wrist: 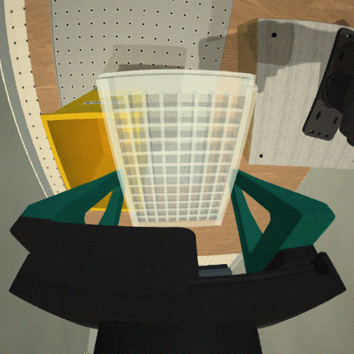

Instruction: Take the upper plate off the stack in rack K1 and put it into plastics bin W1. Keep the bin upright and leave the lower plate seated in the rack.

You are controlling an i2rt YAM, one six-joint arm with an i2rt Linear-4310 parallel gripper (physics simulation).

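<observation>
A clear, gridded plate (175, 125) fills the middle of the wrist view, between the two green fingers of my gripper (176, 174). The fingers press on its left and right sides, so the gripper is shut on it. A yellow bin (75, 145) stands upright below and to the left of the plate. Its open left part shows, and its right part is seen through or hidden by the plate. The plate is above the bin's right part and extends to the right past it. Rack K1 and the lower plate do not show in the wrist view.
A grey perforated board (85, 35) lies on the wooden table (40, 60) beyond the bin. A grey block (280, 110) with a black bracket (325, 120) stands at the right. A pale dotted strip (17, 40) runs along the left edge.
</observation>
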